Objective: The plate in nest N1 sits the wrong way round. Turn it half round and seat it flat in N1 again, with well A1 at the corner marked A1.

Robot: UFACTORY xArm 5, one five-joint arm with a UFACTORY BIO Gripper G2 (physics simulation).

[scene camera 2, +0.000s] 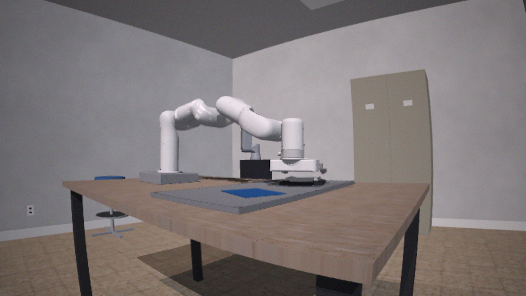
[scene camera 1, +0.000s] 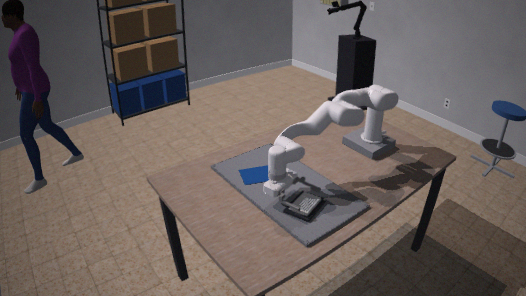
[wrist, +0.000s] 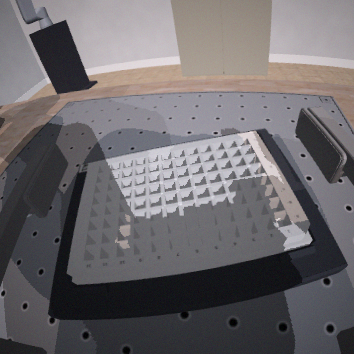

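The pale gridded plate (scene camera 1: 308, 204) (wrist: 185, 200) lies in the black nest (wrist: 175, 296), within the nest's outline in the wrist view. Small numbers run along its near edge, with the high ones at the left. Letters run down its right edge, too blurred to read. A small pale mark shows by its far left corner; I cannot read it. Whether the plate is fully flat I cannot tell. My gripper (scene camera 1: 294, 192) (scene camera 2: 299, 177) (wrist: 184, 164) is open, with one finger to the left and one to the right of the plate, both apart from it.
The nest stands on a grey mat with holes (scene camera 1: 327, 227) (scene camera 2: 195, 201) (wrist: 235, 333). A flat blue rectangle (scene camera 1: 254, 175) (scene camera 2: 252, 192) lies on the mat, beside the arm in scene camera 1. Arm shadows cross the plate and mat. A person (scene camera 1: 30, 75) is by the shelving.
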